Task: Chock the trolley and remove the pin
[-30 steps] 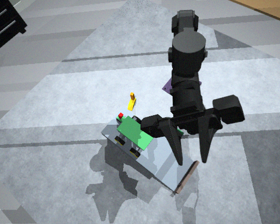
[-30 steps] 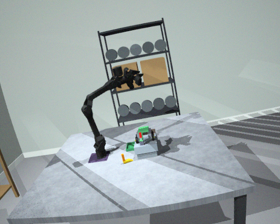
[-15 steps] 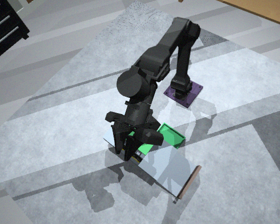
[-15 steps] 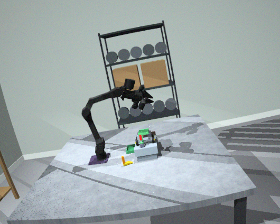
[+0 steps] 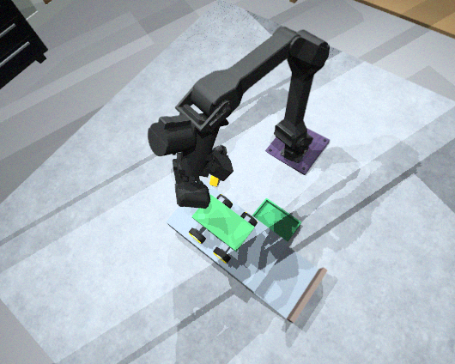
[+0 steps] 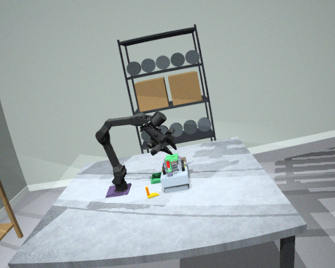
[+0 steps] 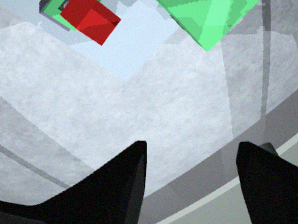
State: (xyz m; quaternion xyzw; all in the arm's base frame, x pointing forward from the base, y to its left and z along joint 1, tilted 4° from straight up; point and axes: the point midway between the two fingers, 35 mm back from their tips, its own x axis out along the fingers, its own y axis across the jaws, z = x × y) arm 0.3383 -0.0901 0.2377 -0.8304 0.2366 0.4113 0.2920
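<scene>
The yellow chock is 19 cm below my gripper tip, 16 cm behind it and 5 cm to the right of it. Also, from my gripper tip: stop pin 8 cm below, 5 cm behind; grey ramp 16 cm below, 9 cm to the left, 2 cm behind; green-topped trolley 10 cm below, 9 cm to the left, 2 cm behind.
</scene>
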